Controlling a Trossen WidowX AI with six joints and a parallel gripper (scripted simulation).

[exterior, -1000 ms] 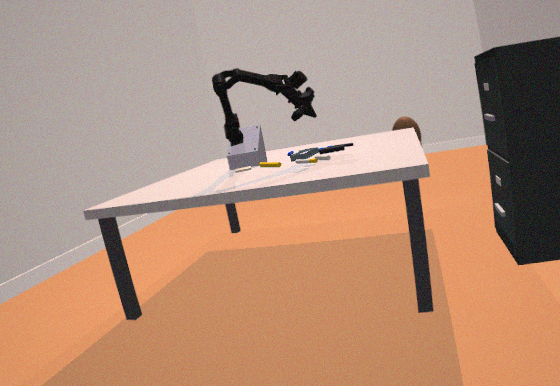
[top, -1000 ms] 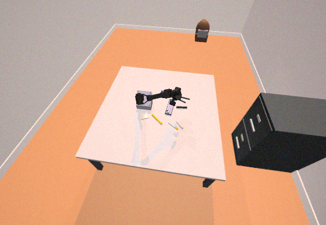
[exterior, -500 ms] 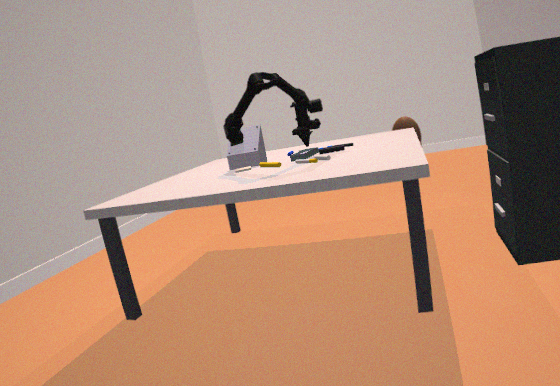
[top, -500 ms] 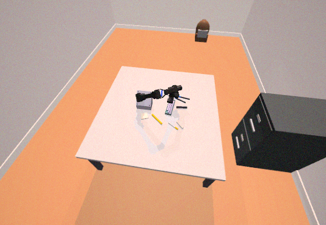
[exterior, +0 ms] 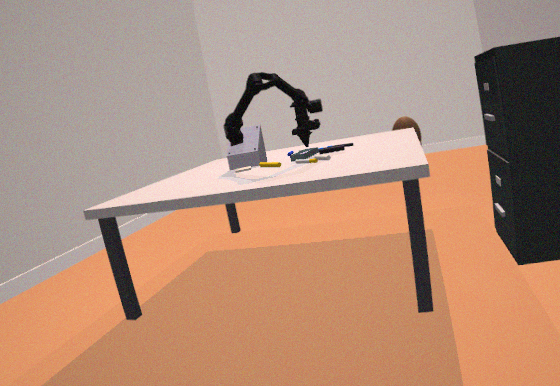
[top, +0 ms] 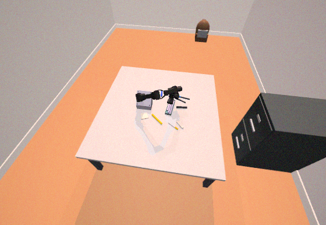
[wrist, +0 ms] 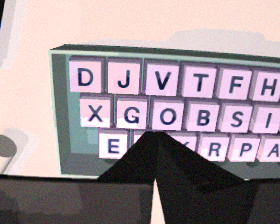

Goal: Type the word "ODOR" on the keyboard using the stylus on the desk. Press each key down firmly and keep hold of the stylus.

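My gripper tip is 18 cm to the right of the blue stylus, 11 cm past it and 3 cm above it. The rest, counted from my gripper tip: notepad: 29 cm behind, 17 cm to the right, 3 cm below; black marker: 12 cm ahead, 5 cm to the right, 3 cm below; yellow pencil: 21 cm to the right, 15 cm behind, 3 cm below.
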